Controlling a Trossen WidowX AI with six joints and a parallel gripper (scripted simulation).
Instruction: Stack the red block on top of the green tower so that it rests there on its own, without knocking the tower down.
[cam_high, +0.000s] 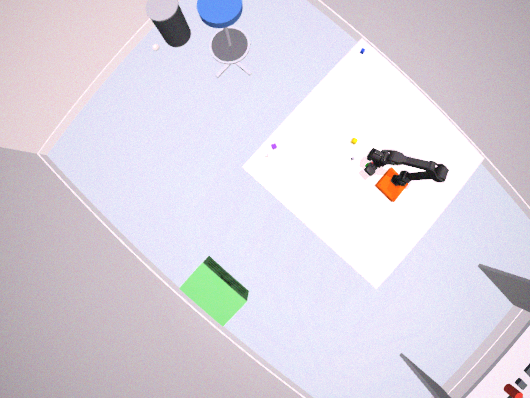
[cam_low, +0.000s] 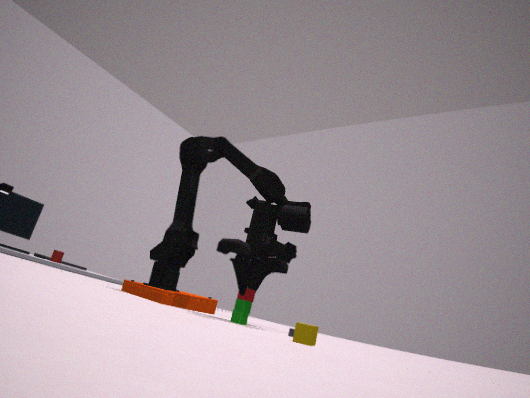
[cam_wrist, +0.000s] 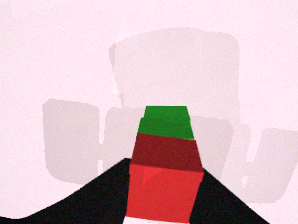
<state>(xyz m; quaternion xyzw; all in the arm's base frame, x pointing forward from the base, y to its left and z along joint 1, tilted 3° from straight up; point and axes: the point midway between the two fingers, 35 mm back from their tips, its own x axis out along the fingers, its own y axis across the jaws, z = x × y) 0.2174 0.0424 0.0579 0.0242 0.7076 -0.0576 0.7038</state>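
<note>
Now: gripper tip right at the red block. The rest, counted from my gripper tip: yellow block: 180 mm ahead, 70 mm to the right, 40 mm below; purple block: 590 mm ahead, 300 mm to the left, 40 mm below.
</note>
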